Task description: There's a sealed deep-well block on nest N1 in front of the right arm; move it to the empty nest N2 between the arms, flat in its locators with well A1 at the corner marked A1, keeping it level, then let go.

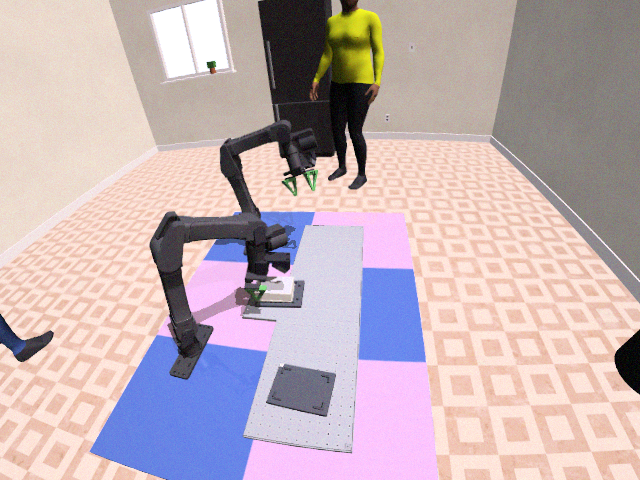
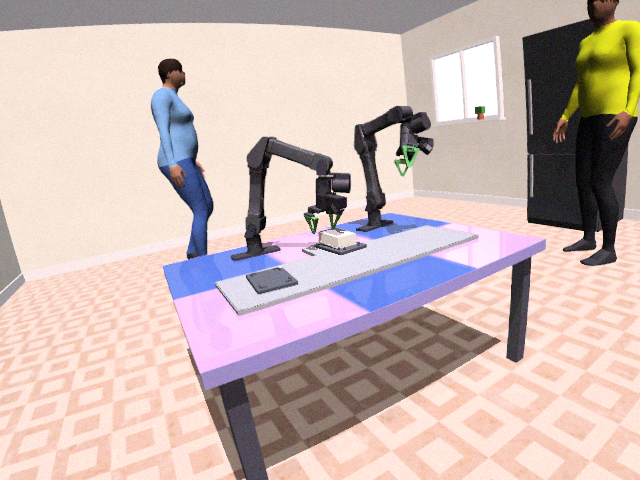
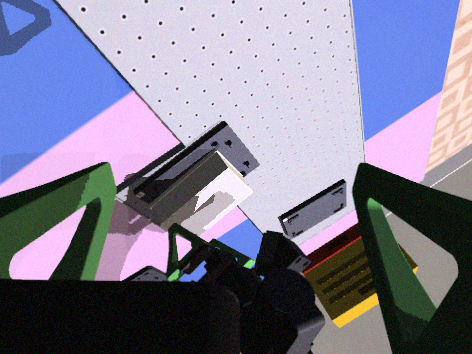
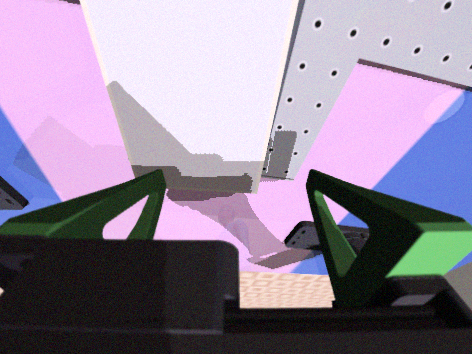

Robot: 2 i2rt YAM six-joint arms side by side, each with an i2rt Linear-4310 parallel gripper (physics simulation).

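Pixels of known places: left gripper, fingertip midpoint: point(image 1: 304, 193) point(image 2: 405, 171) point(image 3: 234, 176); right gripper, fingertip midpoint: point(image 1: 259, 289) point(image 2: 323, 231) point(image 3: 192, 233) point(image 4: 235, 177); left arm's base, origin of the base link: point(image 2: 375, 226); right arm's base, origin of the base link: point(image 1: 193, 350) point(image 2: 255, 254).
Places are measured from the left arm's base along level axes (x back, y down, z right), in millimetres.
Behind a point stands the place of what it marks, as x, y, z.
Note:
The sealed deep-well block point(image 1: 281, 296) {-159, -56, 404} point(image 2: 337, 238) {-189, -66, 405} point(image 3: 239, 189) {-183, -68, 377} point(image 4: 195, 85) {-141, -71, 362}, cream with a white top, rests on dark nest N2 point(image 1: 299, 295) {-216, -25, 378} point(image 2: 360, 246) {-229, -23, 334} point(image 3: 240, 145) {-225, -25, 355} between the arms. Bare nest and locators show beside one end; I cannot tell whether it is seated flat, or where A1 is. Nest N1 point(image 1: 302, 388) {-224, -25, 717} point(image 2: 271, 279) {-239, -25, 722} point(image 3: 315, 207) {-230, -25, 686} is empty. My right gripper point(image 1: 261, 290) {-83, -74, 380} point(image 2: 322, 228) {-83, -74, 380} point(image 4: 235, 177) {-83, -74, 380} is open at the block's arm-side end, holding nothing. My left gripper point(image 1: 304, 192) {-263, -263, 84} point(image 2: 405, 171) {-263, -263, 84} point(image 3: 234, 176) {-263, -263, 84} is open and empty, high up.
A grey perforated board point(image 1: 330, 320) {-316, -13, 487} point(image 2: 423, 248) {-425, -13, 222} point(image 3: 280, 75) {-329, -13, 313} point(image 4: 370, 55) {-141, -13, 475} runs under the nests on the blue and pink table. A person in yellow point(image 1: 354, 46) point(image 2: 604, 72) stands beyond the table, and a person in light blue point(image 2: 175, 124) stands behind the arms.

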